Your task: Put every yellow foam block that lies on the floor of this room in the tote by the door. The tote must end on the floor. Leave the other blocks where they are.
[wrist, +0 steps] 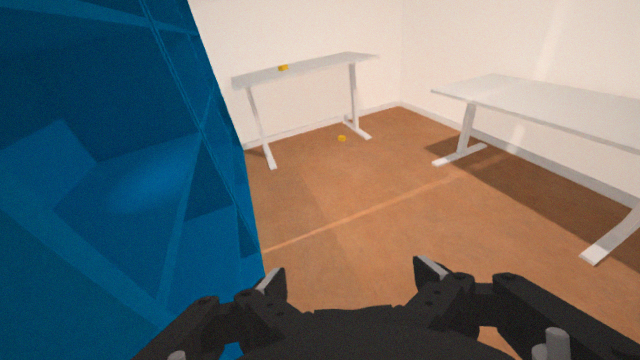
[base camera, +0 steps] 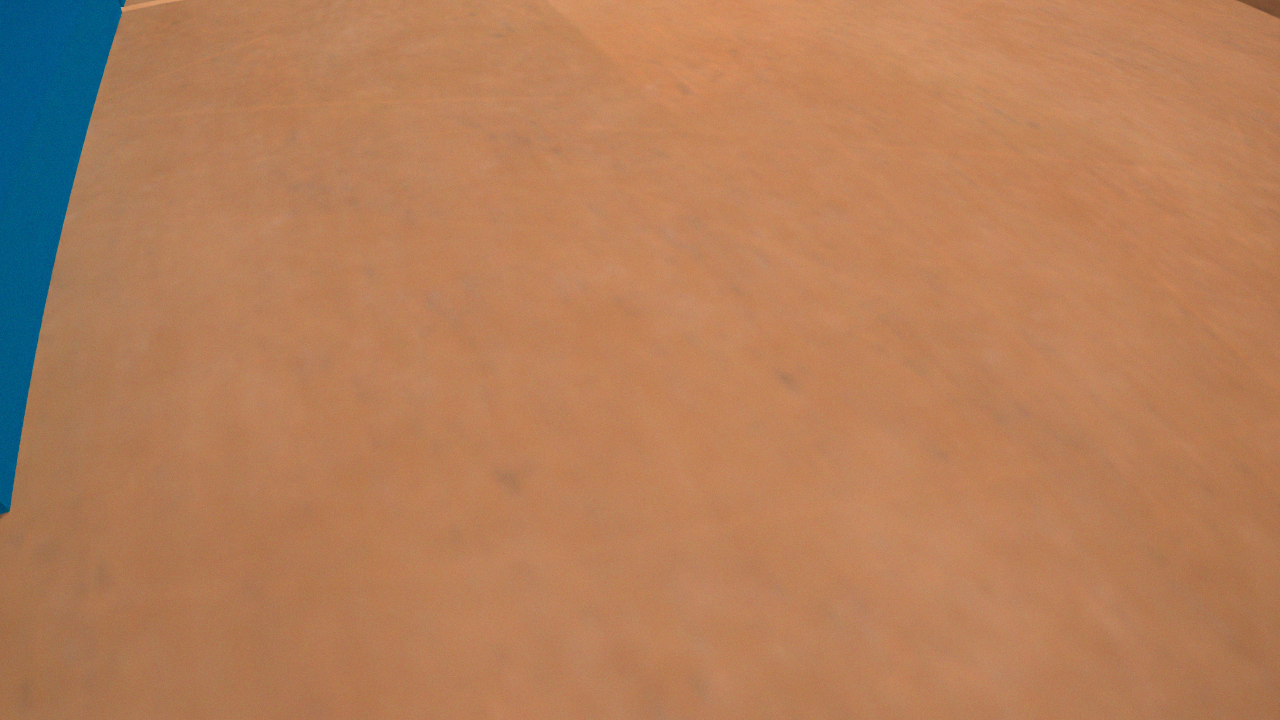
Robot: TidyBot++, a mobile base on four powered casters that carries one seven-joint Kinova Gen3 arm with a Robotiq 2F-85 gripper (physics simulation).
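Frame: origin at the arm's base, x ahead, y left, z up, level; centimetres.
Seen in the pictures: gripper, between the fingertips: (wrist: 348, 276).
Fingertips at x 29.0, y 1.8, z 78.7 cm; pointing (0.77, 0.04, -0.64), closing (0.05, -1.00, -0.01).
Observation:
A point is followed by its place in that frame.
A yellow block (wrist: 341, 138) {x 284.5, y 4.8, z -36.3 cm} lies on the floor near the right foot of the far table, in the wrist view. Another yellow block (wrist: 283, 67) {x 275.2, y 57.4, z 58.3 cm} sits on top of that far table. My gripper (wrist: 348, 276) {x 29.0, y 1.8, z 78.7 cm} is open, with nothing between its fingers. It is well away from both blocks, which show small and far off. The tote does not show in either view.
A large blue surface (base camera: 44, 179) {x 62.5, y 46.3, z -35.6 cm} (wrist: 125, 175) {x 80.4, y 80.6, z 59.4 cm} stands close on the left. The far table (wrist: 320, 64) {x 276.6, y 18.4, z 55.4 cm} stands against the back wall. A second white table (wrist: 540, 102) {x 168.0, y -130.2, z 32.4 cm} stands along the right wall, its feet reaching onto the brown floor (wrist: 400, 235) {x 126.6, y -32.5, z -39.6 cm} (base camera: 626, 358) {x 45.4, y -2.0, z -39.7 cm}.

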